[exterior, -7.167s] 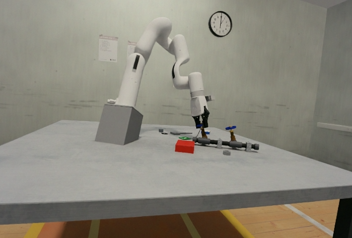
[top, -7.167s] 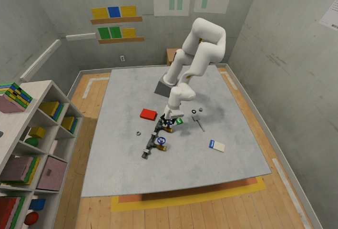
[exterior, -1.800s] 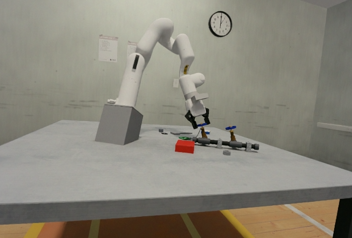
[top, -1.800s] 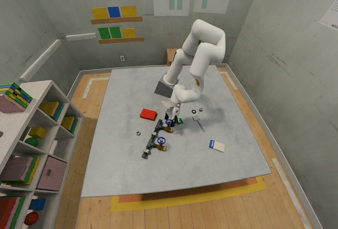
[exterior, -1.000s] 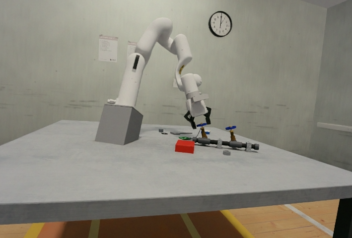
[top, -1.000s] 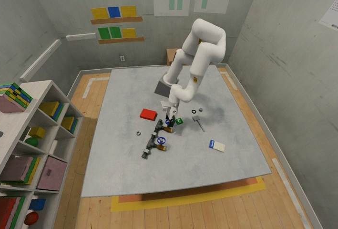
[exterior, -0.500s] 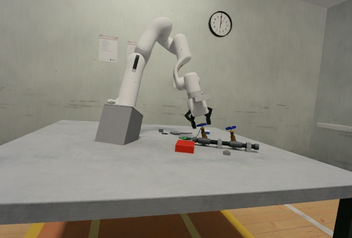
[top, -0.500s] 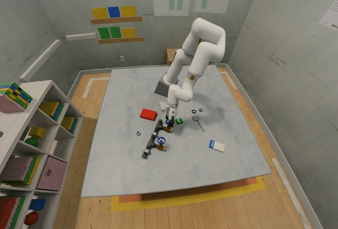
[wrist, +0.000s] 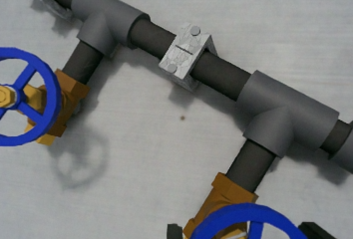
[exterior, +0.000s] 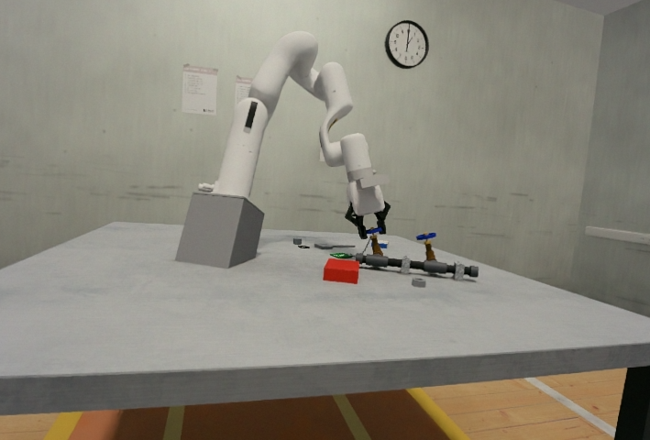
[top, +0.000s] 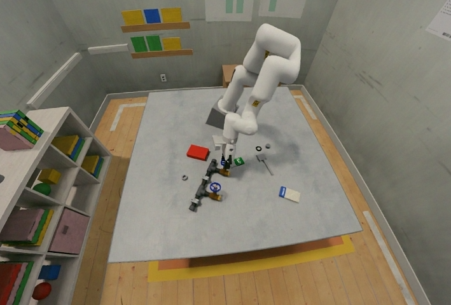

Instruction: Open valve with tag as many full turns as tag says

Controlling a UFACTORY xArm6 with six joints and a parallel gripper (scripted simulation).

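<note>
My gripper is now 9 cm to the right of the green tag, 9 cm above it and 6 cm past it. From my hand the other things lie so: grey nut (24 cm to the right, 9 cm below, 4 cm ahead); then red block (17 cm to the right, 13 cm behind, 8 cm below); then grey flat tool (25 cm to the left, 9 cm below, 5 cm behind).
</note>
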